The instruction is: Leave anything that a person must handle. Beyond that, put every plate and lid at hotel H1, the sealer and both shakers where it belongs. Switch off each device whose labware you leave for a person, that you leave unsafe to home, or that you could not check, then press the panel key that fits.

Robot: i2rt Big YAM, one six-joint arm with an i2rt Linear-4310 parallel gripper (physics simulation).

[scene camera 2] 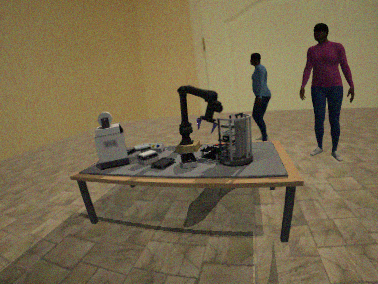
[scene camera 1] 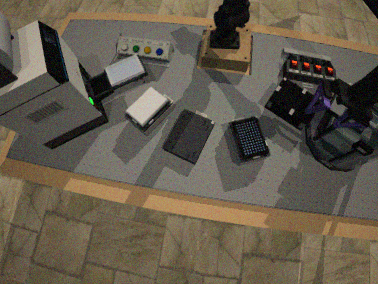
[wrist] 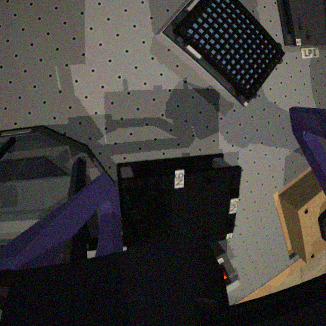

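Pixels of known places: gripper, between the fingertips: [scene camera 2: 204, 131] [scene camera 1: 320, 119] [wrist: 199, 150]; arm's base, origin of its link: [scene camera 2: 186, 143] [scene camera 1: 224, 40].
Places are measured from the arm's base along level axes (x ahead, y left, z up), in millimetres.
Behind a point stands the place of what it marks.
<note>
My gripper [scene camera 1: 332, 112] [scene camera 2: 206, 125] @(x 424, y 225, z 190 mm) [wrist: 199, 150] @(x 424, y 225, z 190 mm) is open and empty, its purple fingers above the black nest marked N6 [scene camera 1: 290, 102] @(x 276, y 237, z 10 mm) [wrist: 175, 210] @(x 277, y 266, z 10 mm), beside the round hotel [scene camera 1: 345, 142] @(x 453, y 345, z 114 mm) [scene camera 2: 242, 140] @(x 484, y 478, z 126 mm) [wrist: 35, 185] @(x 439, y 338, z 100 mm). A black plate with blue wells [scene camera 1: 249, 136] @(x 418, y 83, z 17 mm) [wrist: 232, 45] @(x 418, y 96, z 19 mm) sits on a low device left of the nest. A white plate [scene camera 1: 148, 106] @(x 338, y -255, z 32 mm) [scene camera 2: 148, 154] @(x 370, y -240, z 29 mm) sits on another low device. A pale plate [scene camera 1: 125, 70] @(x 211, y -354, z 59 mm) lies at the tray of the sealer [scene camera 1: 55, 95] @(x 398, y -478, z 196 mm) [scene camera 2: 110, 142] @(x 429, y -531, z 162 mm), which shows a green light. The hotel's contents are too dark to tell.
A dark flat pad [scene camera 1: 189, 136] @(x 418, y -112, z -19 mm) [wrist: 306, 22] @(x 380, y -71, z -19 mm), marked LP1 in the wrist view, lies between the two devices. A panel [scene camera 1: 167, 51] @(x 82, y -224, z 15 mm) has white, green, yellow and blue keys. A switch box [scene camera 1: 300, 74] @(x 132, y 304, z -12 mm) shows four red lights. The arm's wooden base [scene camera 1: 225, 60] @(x 97, y 5, z -7 mm) [wrist: 305, 220] @(x 63, y 88, z 2 mm) stands at the back edge.
</note>
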